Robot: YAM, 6 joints.
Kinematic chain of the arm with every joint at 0, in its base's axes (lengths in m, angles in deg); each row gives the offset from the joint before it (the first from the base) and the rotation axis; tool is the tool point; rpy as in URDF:
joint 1: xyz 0 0 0.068 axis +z
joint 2: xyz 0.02 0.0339 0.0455 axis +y
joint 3: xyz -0.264 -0.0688 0 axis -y
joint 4: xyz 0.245 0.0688 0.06 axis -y
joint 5: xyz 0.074 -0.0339 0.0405 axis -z
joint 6: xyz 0.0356 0 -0.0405 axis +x
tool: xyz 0 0 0 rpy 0 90 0
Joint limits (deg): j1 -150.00..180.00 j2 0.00..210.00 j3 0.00..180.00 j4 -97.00..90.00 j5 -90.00..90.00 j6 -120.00..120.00
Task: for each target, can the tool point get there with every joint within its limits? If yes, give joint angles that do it. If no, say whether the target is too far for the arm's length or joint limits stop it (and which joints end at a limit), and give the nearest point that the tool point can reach.
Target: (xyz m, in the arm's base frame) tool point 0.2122 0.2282 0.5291
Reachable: yes | joints 52.99 88.37 94.49 41.47 64.44 -45.54
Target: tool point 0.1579 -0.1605 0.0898
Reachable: yes | joints -48.99 99.64 40.79 -40.59 -22.86 15.51
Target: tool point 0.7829 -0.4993 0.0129
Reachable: no: too far | nearest point 0.5413 -0.3452 0.0446 | short by 0.288 m
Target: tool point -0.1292 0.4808 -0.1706
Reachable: yes | joints 106.51 187.75 110.14 65.72 20.93 -95.30
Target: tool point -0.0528 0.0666 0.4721
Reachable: yes | joints 107.25 35.12 58.24 13.89 -59.62 57.76
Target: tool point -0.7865 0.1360 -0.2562
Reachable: no: too far | nearest point -0.5767 0.0997 -0.1551 | short by 0.236 m
